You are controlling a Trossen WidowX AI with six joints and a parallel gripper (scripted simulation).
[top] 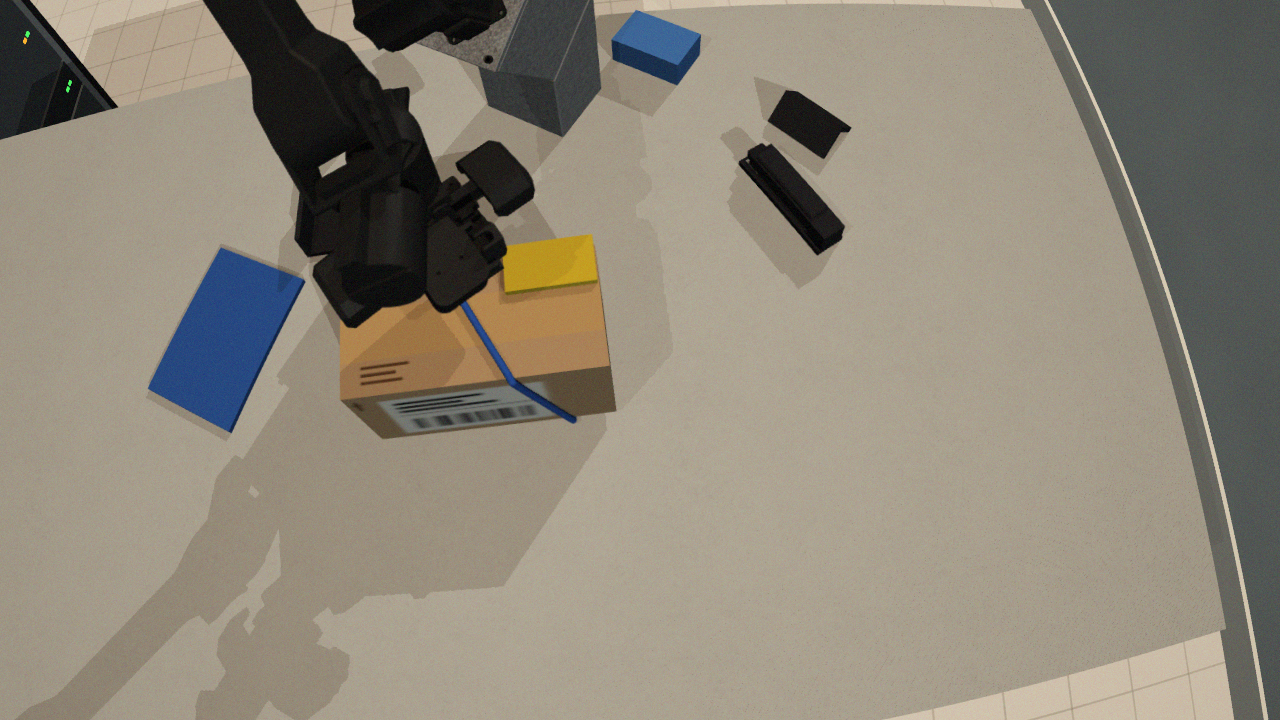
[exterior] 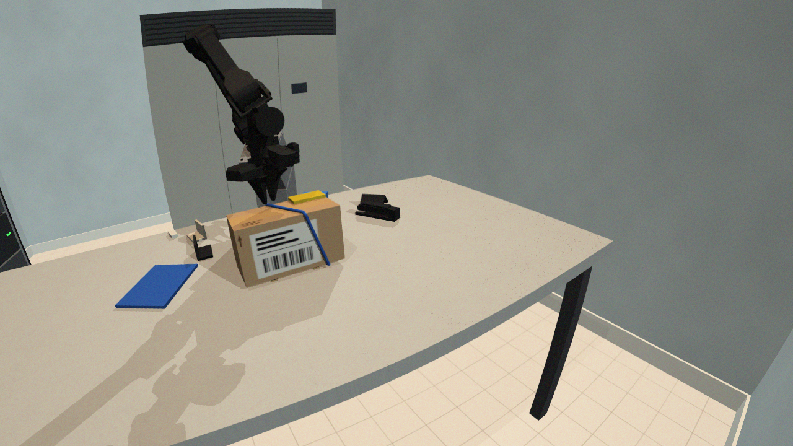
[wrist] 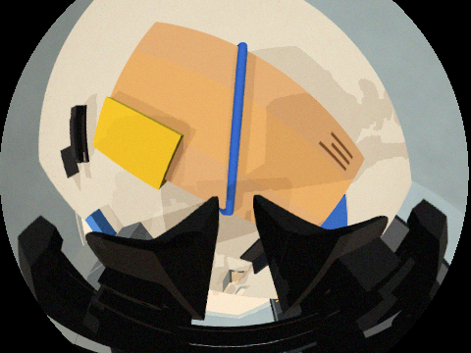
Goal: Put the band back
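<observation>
Right now my hand is 9 cm to the right of the yellow corner guard, 5 cm above it and 2 cm short of it. Round my hand: black stapler-like bar: 37 cm to the left, 17 cm below, 2 cm behind; brown carton: 11 cm below, 4 cm ahead; flat blue pad: 28 cm to the right, 18 cm below, 13 cm behind.
</observation>
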